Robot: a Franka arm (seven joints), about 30 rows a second.
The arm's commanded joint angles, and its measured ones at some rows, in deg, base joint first. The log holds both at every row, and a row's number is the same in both.
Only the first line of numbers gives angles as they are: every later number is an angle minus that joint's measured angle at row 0.
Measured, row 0: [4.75 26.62 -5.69 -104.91 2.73 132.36 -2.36]
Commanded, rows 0 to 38: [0.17 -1.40 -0.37 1.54 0.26 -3.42 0.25]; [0.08 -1.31 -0.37 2.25 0.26 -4.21 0.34]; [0.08 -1.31 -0.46 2.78 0.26 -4.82 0.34]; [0.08 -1.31 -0.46 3.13 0.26 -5.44 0.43]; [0.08 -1.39 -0.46 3.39 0.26 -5.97 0.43]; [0.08 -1.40 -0.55 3.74 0.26 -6.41 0.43]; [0.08 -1.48 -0.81 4.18 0.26 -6.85 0.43]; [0.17 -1.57 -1.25 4.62 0.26 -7.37 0.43]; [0.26 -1.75 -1.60 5.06 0.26 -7.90 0.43]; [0.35 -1.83 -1.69 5.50 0.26 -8.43 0.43]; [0.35 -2.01 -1.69 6.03 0.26 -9.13 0.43]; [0.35 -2.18 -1.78 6.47 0.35 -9.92 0.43]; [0.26 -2.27 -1.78 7.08 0.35 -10.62 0.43]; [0.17 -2.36 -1.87 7.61 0.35 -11.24 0.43]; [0.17 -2.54 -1.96 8.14 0.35 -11.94 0.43]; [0.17 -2.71 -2.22 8.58 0.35 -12.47 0.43]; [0.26 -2.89 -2.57 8.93 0.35 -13.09 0.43]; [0.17 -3.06 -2.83 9.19 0.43 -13.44 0.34]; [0.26 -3.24 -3.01 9.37 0.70 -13.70 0.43]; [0.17 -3.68 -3.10 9.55 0.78 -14.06 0.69]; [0.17 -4.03 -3.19 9.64 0.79 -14.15 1.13]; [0.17 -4.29 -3.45 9.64 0.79 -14.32 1.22]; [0.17 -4.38 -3.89 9.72 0.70 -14.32 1.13]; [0.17 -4.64 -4.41 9.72 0.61 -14.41 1.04]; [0.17 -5.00 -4.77 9.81 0.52 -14.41 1.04]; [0.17 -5.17 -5.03 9.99 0.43 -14.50 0.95]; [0.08 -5.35 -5.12 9.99 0.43 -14.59 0.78]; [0.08 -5.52 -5.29 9.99 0.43 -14.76 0.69]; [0.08 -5.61 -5.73 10.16 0.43 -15.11 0.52]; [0.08 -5.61 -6.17 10.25 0.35 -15.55 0.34]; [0.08 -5.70 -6.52 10.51 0.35 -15.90 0.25]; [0.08 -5.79 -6.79 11.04 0.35 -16.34 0.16]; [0.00 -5.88 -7.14 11.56 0.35 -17.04 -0.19]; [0.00 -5.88 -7.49 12.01 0.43 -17.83 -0.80]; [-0.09 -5.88 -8.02 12.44 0.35 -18.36 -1.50]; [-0.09 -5.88 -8.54 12.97 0.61 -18.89 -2.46]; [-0.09 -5.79 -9.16 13.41 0.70 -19.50 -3.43]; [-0.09 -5.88 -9.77 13.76 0.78 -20.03 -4.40]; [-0.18 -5.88 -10.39 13.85 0.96 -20.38 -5.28]
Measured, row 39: [-0.21 -5.29 -7.76 11.81 0.02 -16.93 -1.23]
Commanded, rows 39 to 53: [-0.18 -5.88 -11.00 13.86 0.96 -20.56 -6.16]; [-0.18 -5.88 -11.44 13.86 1.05 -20.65 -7.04]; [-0.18 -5.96 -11.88 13.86 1.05 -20.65 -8.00]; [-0.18 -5.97 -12.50 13.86 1.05 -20.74 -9.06]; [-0.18 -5.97 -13.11 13.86 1.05 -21.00 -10.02]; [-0.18 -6.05 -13.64 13.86 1.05 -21.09 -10.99]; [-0.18 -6.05 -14.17 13.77 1.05 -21.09 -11.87]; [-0.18 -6.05 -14.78 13.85 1.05 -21.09 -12.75]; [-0.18 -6.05 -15.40 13.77 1.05 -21.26 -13.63]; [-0.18 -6.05 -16.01 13.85 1.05 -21.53 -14.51]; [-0.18 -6.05 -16.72 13.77 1.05 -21.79 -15.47]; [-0.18 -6.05 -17.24 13.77 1.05 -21.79 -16.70]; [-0.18 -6.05 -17.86 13.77 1.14 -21.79 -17.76]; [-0.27 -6.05 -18.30 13.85 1.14 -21.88 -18.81]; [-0.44 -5.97 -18.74 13.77 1.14 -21.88 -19.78]
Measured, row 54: [-0.47 -5.54 -16.32 13.44 0.03 -20.38 -14.64]
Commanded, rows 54 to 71: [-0.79 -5.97 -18.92 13.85 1.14 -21.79 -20.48]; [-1.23 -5.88 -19.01 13.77 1.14 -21.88 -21.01]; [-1.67 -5.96 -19.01 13.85 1.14 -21.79 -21.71]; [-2.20 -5.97 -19.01 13.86 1.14 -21.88 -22.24]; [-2.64 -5.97 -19.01 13.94 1.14 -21.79 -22.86]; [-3.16 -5.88 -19.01 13.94 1.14 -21.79 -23.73]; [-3.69 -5.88 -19.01 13.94 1.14 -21.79 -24.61]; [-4.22 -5.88 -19.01 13.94 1.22 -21.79 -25.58]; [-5.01 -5.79 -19.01 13.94 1.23 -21.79 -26.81]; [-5.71 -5.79 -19.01 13.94 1.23 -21.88 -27.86]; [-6.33 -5.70 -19.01 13.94 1.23 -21.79 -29.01]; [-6.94 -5.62 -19.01 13.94 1.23 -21.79 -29.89]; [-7.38 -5.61 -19.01 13.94 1.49 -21.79 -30.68]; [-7.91 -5.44 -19.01 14.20 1.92 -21.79 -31.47]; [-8.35 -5.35 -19.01 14.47 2.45 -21.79 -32.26]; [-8.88 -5.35 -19.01 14.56 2.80 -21.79 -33.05]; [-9.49 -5.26 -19.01 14.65 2.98 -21.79 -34.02]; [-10.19 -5.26 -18.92 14.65 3.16 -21.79 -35.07]
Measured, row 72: [-7.85 -5.51 -18.95 13.44 0.79 -20.69 -30.17]
